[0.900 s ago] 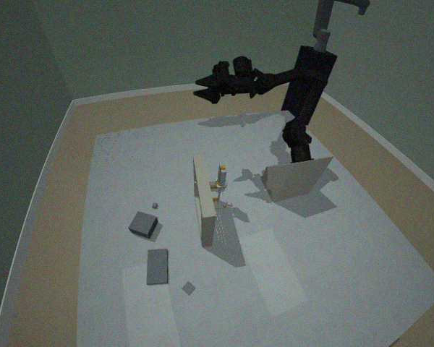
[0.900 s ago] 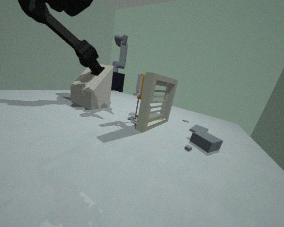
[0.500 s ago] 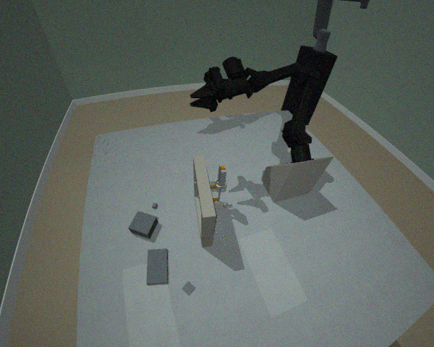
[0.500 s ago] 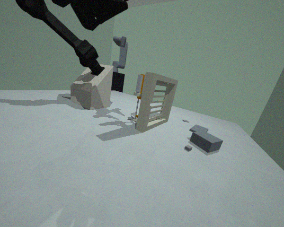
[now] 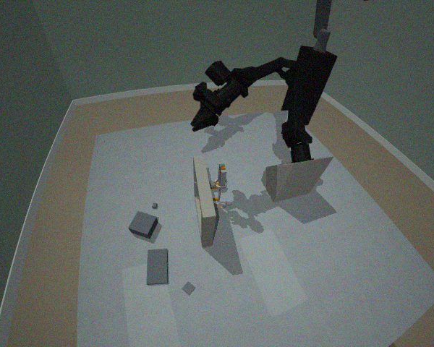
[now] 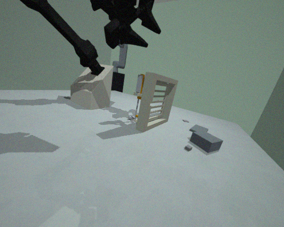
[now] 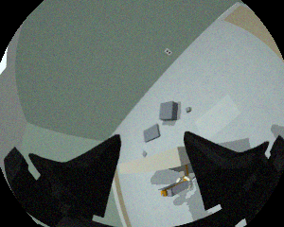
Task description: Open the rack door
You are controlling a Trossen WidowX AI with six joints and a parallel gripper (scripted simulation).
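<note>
My gripper tip is now 170 mm above the upright handle, 100 mm to the right of it and 90 mm past it. The rest, counted from my gripper tip: grey box: 290 mm below, 210 mm ahead, 150 mm to the left; then flat grey slab: 300 mm to the left, 300 mm below, 180 mm ahead.
</note>
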